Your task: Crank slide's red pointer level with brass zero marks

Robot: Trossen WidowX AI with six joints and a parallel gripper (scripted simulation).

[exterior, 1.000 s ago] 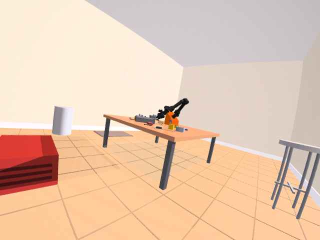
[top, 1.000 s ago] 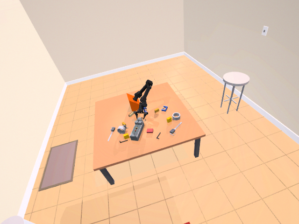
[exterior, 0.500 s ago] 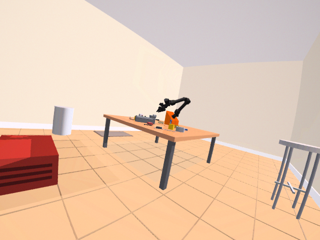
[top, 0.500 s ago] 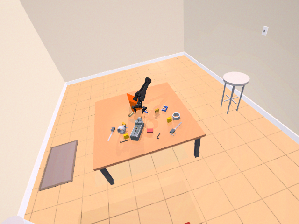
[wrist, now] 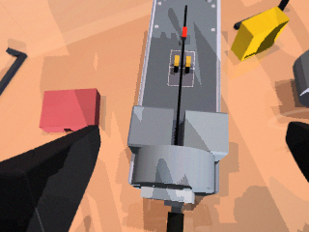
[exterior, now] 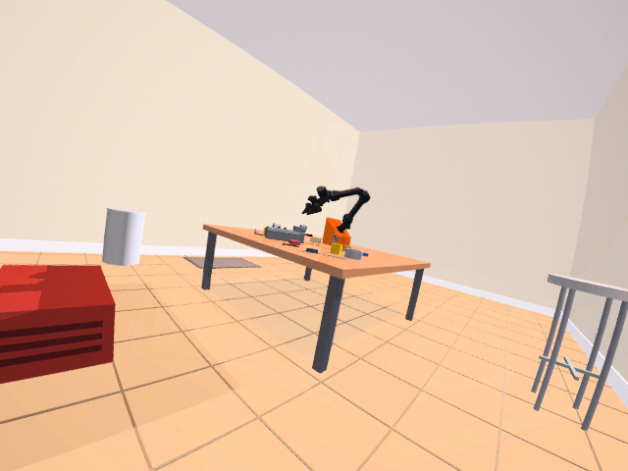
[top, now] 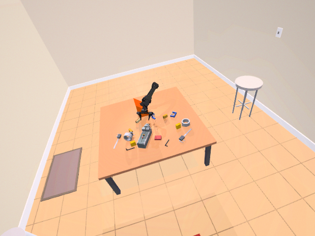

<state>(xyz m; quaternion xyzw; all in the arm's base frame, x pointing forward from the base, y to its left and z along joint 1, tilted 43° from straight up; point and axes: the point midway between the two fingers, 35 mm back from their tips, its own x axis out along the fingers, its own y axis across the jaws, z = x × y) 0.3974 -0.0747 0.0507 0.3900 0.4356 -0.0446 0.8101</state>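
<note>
My gripper tip is now 140 mm above the dark crank handle, 60 mm past it and 30 mm to the right of it. Round my gripper tip: red pointer (140 mm ahead, 120 mm below, 80 mm to the right); then red block (190 mm below, 140 mm ahead, 90 mm to the left).
</note>
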